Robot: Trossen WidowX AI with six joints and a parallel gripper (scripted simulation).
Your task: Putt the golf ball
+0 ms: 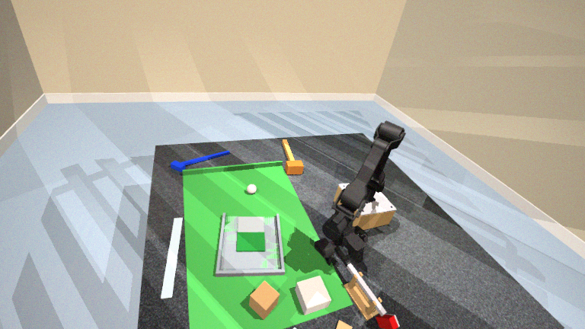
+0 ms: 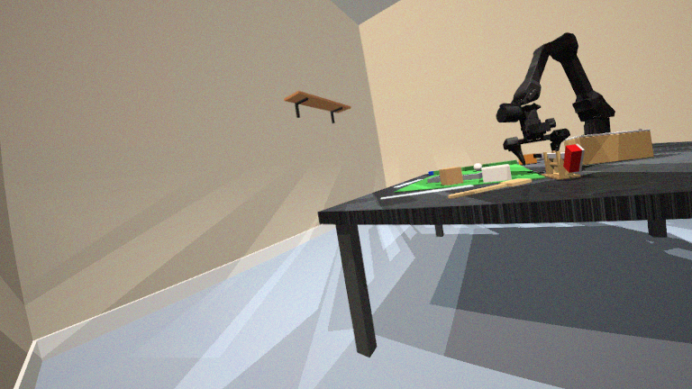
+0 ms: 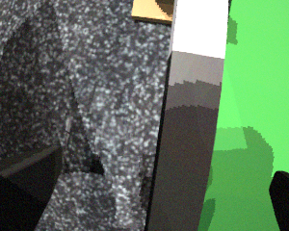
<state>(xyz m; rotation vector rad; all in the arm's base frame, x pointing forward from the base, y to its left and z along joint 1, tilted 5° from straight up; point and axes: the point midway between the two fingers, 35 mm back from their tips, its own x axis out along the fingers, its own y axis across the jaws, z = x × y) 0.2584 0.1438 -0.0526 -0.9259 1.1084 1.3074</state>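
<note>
The red putter is 110 mm to the left of my gripper tip and 20 mm above it. Also, from my gripper tip: tan cube (290 mm ahead); then grey platform (240 mm ahead, 200 mm to the right, 30 mm below); then wooden stand (130 mm to the left, 10 mm ahead).
</note>
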